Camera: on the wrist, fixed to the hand. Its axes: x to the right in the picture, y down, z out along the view.
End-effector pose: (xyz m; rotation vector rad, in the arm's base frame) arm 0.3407 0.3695 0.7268 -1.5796 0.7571 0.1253
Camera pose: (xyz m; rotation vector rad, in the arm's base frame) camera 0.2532 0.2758 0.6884 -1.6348 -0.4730 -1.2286
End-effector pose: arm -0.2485 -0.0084 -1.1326 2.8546 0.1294 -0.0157
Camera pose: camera -0.2540 -0.0508 -1.0058 2.0601 2.3197 -0.0318
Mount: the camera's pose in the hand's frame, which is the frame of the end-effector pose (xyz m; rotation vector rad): -0.0121 0.0755 -0.1098 0.1587 0.2198 -1.5878
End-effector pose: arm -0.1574 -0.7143 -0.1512 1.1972 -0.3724 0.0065
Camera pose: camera -0.1533 -0.5841 -0.1205 1.3527 0.8492 -1.2026
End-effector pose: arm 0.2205 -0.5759 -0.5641 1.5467 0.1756 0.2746
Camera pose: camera 0.1730 -0.4738 -0.4918 1.1121 1.5044 -0.8441
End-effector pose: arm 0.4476 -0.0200 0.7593 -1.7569 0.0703 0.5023
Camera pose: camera 0.4454 -0.1452 0.7122 -1.2075 -1.0182 -0.8252
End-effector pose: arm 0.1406 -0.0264 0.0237 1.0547 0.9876 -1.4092
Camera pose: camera 0.2252 0.0755 0.0048 -0.3151 -1.7843 2.2572
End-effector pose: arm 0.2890 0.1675 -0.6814 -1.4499 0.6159 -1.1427
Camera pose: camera 0.2032 0.1124 -0.7681 -1.5860 -0.7119 -2.4641
